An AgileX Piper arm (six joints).
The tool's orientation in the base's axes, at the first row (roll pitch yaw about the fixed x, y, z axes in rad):
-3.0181, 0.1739, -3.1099
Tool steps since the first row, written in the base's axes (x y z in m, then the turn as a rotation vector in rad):
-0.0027, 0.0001, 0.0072, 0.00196, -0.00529, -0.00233
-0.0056, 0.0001, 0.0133, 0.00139, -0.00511, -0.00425
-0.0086, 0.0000, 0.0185, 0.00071, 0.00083, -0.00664
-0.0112, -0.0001, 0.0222, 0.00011, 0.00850, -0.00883
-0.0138, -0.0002, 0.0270, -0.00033, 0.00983, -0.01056
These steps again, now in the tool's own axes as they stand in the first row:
0.0014, -0.0007, -0.0075, -0.00136, -0.00499, 0.00324
0.0032, -0.0015, -0.0140, -0.00047, -0.00457, 0.00500
0.0053, -0.0022, -0.0196, 0.00042, 0.00162, 0.00652
0.0072, -0.0027, -0.0237, 0.00115, 0.00951, 0.00765
0.0089, -0.0033, -0.0288, 0.00185, 0.01104, 0.00911

